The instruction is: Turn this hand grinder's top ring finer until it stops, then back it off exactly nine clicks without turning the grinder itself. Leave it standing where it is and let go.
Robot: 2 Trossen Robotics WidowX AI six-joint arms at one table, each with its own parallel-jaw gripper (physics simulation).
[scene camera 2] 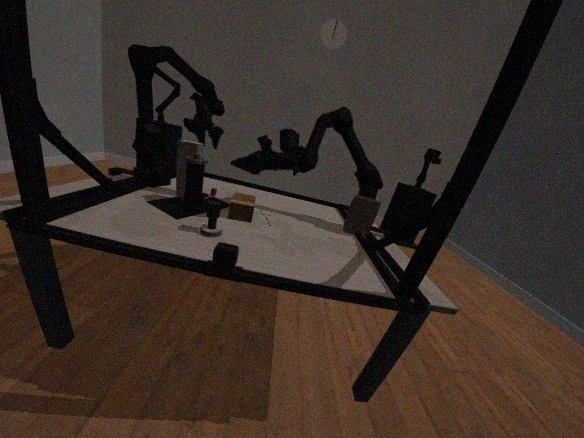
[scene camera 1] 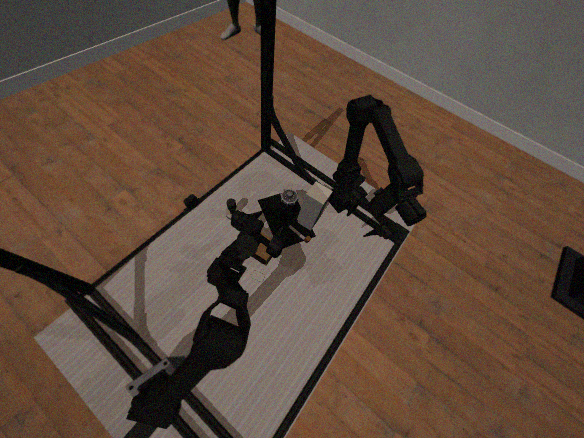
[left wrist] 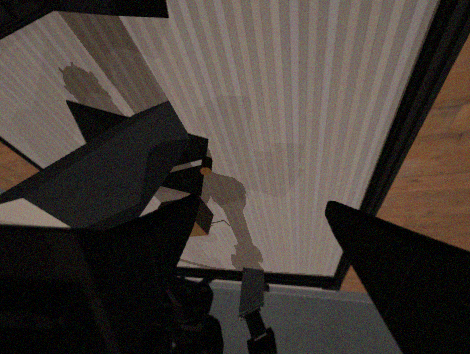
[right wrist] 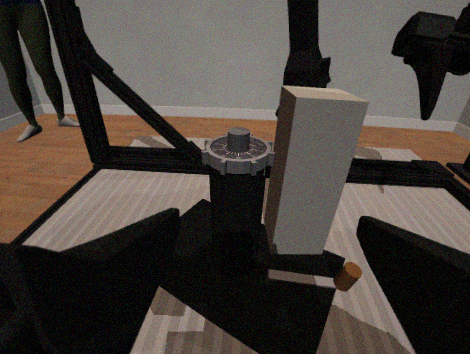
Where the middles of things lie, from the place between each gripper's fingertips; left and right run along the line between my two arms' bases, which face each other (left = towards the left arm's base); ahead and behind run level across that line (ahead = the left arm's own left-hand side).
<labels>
I see the tall pale block (scene camera 1: 315,200) 17 cm behind my left hand and 7 cm below it. Also, from my left hand: orange-tipped stick (right wrist: 350,273) (16 cm below, 15 cm behind, 8 cm to the right); then grey toothed ring (right wrist: 216,154) (25 cm behind, 6 cm to the right, 2 cm below); then hand grinder (scene camera 2: 195,172) (25 cm behind, 9 cm below, 6 cm to the right).
Right now my right hand is 12 cm to the right of the grey toothed ring, 3 cm above it and 2 cm past it. The rest, counted from my right hand: orange-tipped stick 16 cm below, 9 cm to the left, 7 cm ahead; tall pale block 17 cm to the left, 8 cm below, 5 cm ahead; hand grinder 12 cm to the left, 9 cm below, 2 cm behind.
</labels>
